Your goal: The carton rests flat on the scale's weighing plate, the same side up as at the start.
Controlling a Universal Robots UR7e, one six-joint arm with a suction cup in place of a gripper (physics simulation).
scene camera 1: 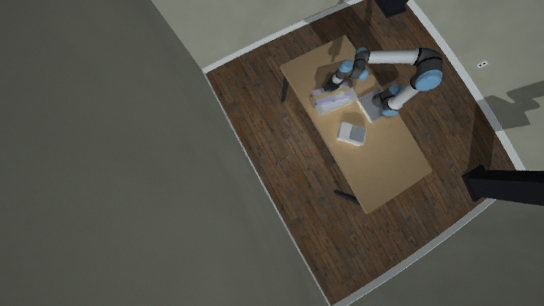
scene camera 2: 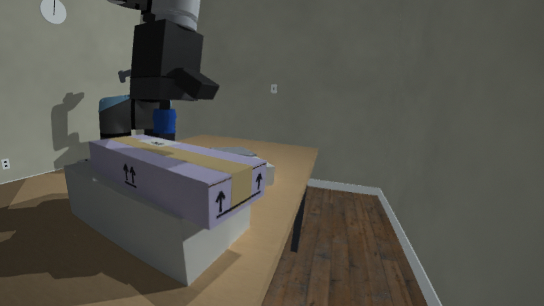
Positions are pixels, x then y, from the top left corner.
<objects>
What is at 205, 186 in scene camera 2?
A lilac carton.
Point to a large pale grey box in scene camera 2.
At 182, 250
</objects>
